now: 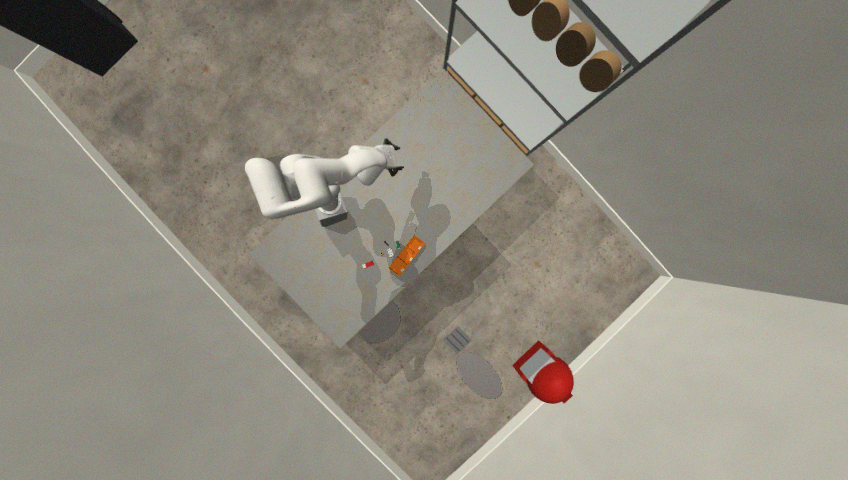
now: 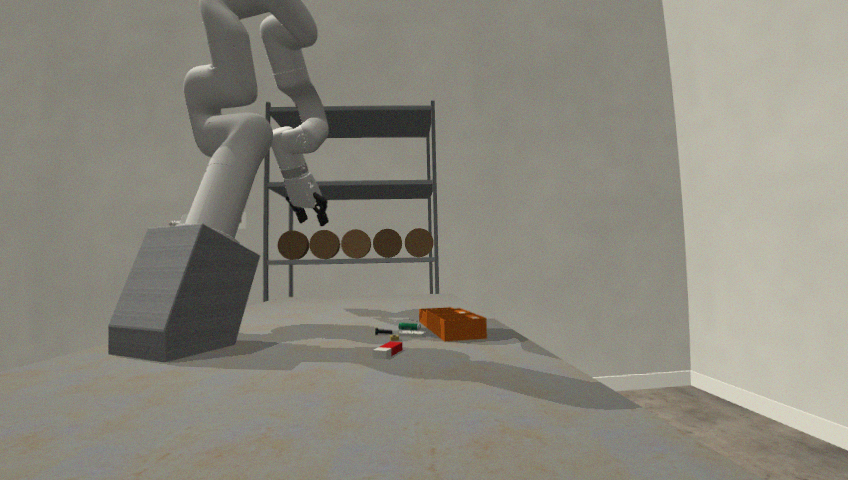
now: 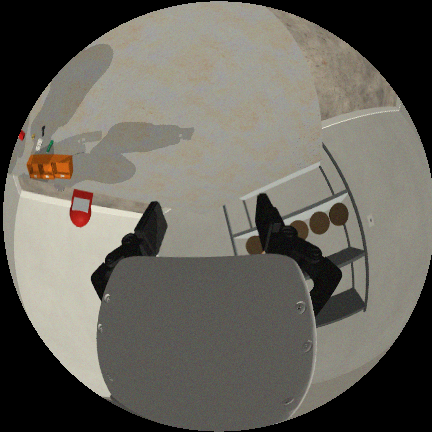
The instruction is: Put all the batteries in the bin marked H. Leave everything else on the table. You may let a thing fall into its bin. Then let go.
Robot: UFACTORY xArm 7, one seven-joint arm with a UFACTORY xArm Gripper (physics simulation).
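Where they show: gripper, fingertip midpoint: [image 1: 399, 158] [image 2: 314, 222] [image 3: 207, 209]; arm's base, origin of the base link: [image 2: 206, 242].
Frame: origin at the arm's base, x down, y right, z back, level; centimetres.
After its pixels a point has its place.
Note:
My gripper [image 1: 401, 158] {y -42.7, x -8.3, z -7.8 cm} [image 2: 313, 221] {y -42.7, x -8.3, z -7.8 cm} [image 3: 207, 209] {y -42.7, x -8.3, z -7.8 cm} is open and empty, high above the table [image 1: 303, 279] {y 46.4, x 19.7, z -19.6 cm} [image 2: 297, 428] {y 37.0, x 19.7, z -32.6 cm} [image 3: 215, 90] {y -46.6, x 19.7, z -2.6 cm}, well away from the small things. A green cylinder [image 1: 398, 244] {y -13.2, x 18.4, z -39.4 cm} [image 2: 409, 326] {y -12.2, x 18.8, z -39.2 cm} [image 3: 50, 146] {y -13.8, x 18.7, z -38.9 cm}, which looks like a battery, lies beside the orange three-compartment bin block [image 2: 465, 330] {y -0.9, x 17.9, z -50.7 cm} [image 3: 50, 157] {y -14.7, x 18.2, z -43.1 cm}. The pale labels on the block are too small to read, so I cannot tell which bin is H. A small black bolt-like piece [image 1: 386, 242] {y -8.2, x 18.9, z -33.8 cm} [image 2: 383, 331] {y -7.5, x 19.0, z -34.1 cm} [image 3: 43, 131] lies near the cylinder. Whether any other piece is a battery, I cannot tell.
A white piece [image 1: 389, 252] {y -5.8, x 19.0, z -39.7 cm} [image 2: 411, 332] {y -5.7, x 19.0, z -40.1 cm} [image 3: 39, 144], a tiny brass-coloured piece [image 1: 381, 253] {y -1.6, x 18.8, z -37.2 cm} [image 2: 394, 337] {y -1.0, x 19.0, z -37.2 cm} and a red-and-white block [image 1: 368, 264] {y 8.8, x 18.3, z -37.5 cm} [image 2: 389, 349] {y 11.1, x 18.5, z -37.7 cm} lie near the bins. A shelf rack [image 2: 433, 160] stands beyond the table's far end. A red bin [image 1: 553, 382] [image 3: 80, 216] stands off the table.

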